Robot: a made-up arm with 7 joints.
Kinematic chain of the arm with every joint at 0, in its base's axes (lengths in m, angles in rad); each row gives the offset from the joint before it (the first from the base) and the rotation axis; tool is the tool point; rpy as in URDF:
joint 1: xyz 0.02 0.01 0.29 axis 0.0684 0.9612 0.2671
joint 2: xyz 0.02 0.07 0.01 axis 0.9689 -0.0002 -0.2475
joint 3: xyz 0 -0.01 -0.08 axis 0.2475 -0.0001 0.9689
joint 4: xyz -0.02 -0.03 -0.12 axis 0.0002 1 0
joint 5: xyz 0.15 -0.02 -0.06 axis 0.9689 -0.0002 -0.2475
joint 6: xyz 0.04 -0.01 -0.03 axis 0.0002 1 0
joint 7: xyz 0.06 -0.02 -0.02 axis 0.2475 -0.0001 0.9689
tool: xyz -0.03 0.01 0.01 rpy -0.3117 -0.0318 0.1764
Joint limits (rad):
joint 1: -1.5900..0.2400
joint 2: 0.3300..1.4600
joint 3: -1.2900..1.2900
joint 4: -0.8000..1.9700
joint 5: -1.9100..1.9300
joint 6: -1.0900..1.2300
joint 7: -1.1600..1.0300
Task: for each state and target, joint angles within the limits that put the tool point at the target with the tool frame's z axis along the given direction. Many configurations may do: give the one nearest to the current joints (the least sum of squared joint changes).
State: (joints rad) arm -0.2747 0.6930 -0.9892 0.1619 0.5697 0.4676 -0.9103
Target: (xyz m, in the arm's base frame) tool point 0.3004 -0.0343 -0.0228 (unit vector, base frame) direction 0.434 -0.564 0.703
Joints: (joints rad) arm -0.5817 0.3300 -0.7568 0.3946 0.1650 0.3221 -1.1334
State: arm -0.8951 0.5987 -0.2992 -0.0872 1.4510 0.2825 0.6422
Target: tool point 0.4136 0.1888 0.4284 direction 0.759 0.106 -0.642
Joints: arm -1.5850 1.0968 -0.8616 0.5131 1.9300 0.9240 1.0300
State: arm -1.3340 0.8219 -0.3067 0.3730 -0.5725 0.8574 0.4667
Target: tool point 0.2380 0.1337 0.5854 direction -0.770 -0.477 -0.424
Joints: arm -1.5190 1.4068 0.2286 -0.2429 -0.3095 0.2467 0.5258
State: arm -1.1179 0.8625 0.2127 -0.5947 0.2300 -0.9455 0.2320
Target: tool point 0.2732 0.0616 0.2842 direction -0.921 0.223 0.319
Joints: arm -0.6359 1.3715 -0.1391 -0.7984 -0.2057 -0.3990 -0.2930
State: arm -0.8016 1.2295 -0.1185 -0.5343 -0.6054 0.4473 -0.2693
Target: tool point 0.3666 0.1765 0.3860 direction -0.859 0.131 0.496
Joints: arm -0.8516 1.1176 0.2672 -0.1148 -0.7204 0.0659 -0.2033
